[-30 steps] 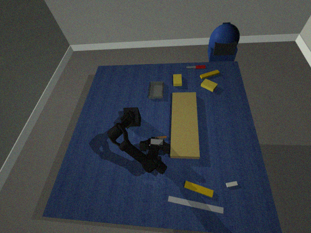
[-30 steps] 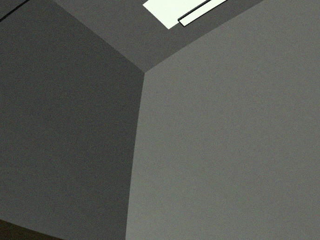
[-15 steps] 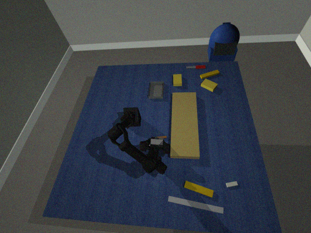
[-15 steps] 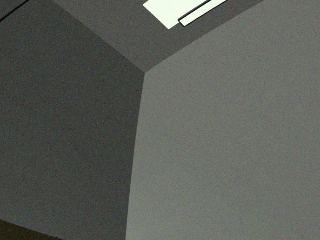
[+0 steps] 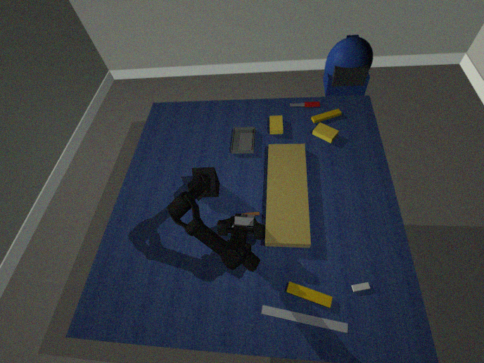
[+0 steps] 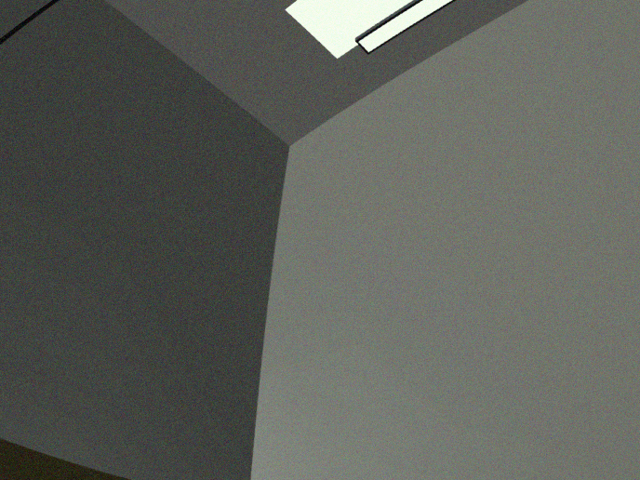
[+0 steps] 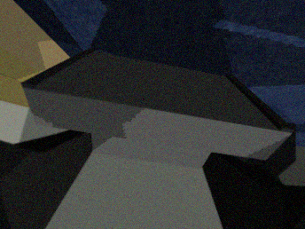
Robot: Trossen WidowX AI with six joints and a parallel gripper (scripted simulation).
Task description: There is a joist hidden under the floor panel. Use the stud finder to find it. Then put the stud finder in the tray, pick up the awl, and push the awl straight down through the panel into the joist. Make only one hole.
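Now: the stud finder 2 cm behind my gripper tip and 1 cm below it. From my gripper tip the other things lie so: square light: 3 cm behind, 1 cm to the left; then orange-handled awl: 5 cm below, 4 cm to the left, 2 cm behind; then grey tray: 47 cm to the left, 9 cm behind, 5 cm below.
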